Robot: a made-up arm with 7 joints. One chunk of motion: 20 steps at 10 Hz.
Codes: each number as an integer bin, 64 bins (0 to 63) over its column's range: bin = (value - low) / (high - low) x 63, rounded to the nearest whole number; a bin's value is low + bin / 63 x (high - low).
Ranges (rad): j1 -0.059..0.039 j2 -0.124..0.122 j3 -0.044..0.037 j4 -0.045..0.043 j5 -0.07..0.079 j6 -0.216..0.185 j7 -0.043..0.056
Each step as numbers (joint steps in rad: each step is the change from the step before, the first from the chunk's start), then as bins.
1 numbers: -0.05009 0.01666 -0.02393 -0.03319 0.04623 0.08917 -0.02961
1 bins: 6 36 16 8 49 48 9
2 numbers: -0.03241 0.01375 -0.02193 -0.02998 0.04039 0.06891 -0.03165
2 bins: 17 35 17 11 47 45 7
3 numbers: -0.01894 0.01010 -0.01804 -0.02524 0.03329 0.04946 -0.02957
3 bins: 26 34 20 14 44 42 9
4 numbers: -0.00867 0.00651 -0.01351 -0.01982 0.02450 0.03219 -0.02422
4 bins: 32 33 24 18 40 39 12
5 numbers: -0.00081 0.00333 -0.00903 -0.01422 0.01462 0.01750 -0.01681
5 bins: 37 33 27 22 36 37 17
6 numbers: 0.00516 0.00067 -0.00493 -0.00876 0.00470 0.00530 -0.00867
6 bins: 41 32 30 26 32 35 22
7 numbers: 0.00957 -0.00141 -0.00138 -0.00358 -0.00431 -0.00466 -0.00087
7 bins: 44 31 33 30 28 33 27
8 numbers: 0.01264 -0.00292 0.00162 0.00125 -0.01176 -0.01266 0.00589
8 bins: 46 31 35 33 25 32 31
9 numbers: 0.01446 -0.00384 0.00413 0.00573 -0.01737 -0.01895 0.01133
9 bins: 47 31 37 36 22 31 35
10 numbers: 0.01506 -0.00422 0.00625 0.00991 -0.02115 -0.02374 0.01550
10 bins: 48 31 39 39 21 30 37
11 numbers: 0.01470 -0.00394 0.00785 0.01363 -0.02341 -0.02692 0.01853
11 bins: 47 31 40 42 20 30 39
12 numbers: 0.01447 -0.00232 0.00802 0.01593 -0.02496 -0.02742 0.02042
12 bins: 47 31 40 44 19 30 40
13 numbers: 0.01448 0.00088 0.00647 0.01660 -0.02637 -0.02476 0.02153
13 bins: 47 32 39 44 18 30 41
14 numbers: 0.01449 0.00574 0.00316 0.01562 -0.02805 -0.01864 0.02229
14 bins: 47 33 37 43 18 31 42
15 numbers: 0.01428 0.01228 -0.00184 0.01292 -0.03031 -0.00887 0.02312
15 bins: 47 35 33 41 17 33 42
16 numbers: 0.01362 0.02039 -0.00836 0.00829 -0.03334 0.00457 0.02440
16 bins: 47 37 28 38 16 35 43
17 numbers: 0.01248 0.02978 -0.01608 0.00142 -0.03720 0.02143 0.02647
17 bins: 46 39 22 33 14 37 44
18 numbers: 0.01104 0.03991 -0.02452 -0.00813 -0.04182 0.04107 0.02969
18 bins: 45 42 15 26 12 40 46
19 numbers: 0.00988 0.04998 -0.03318 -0.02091 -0.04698 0.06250 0.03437
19 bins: 44 45 8 17 10 44 49
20 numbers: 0.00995 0.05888 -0.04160 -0.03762 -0.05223 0.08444 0.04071
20 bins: 44 47 2 5 8 47 53
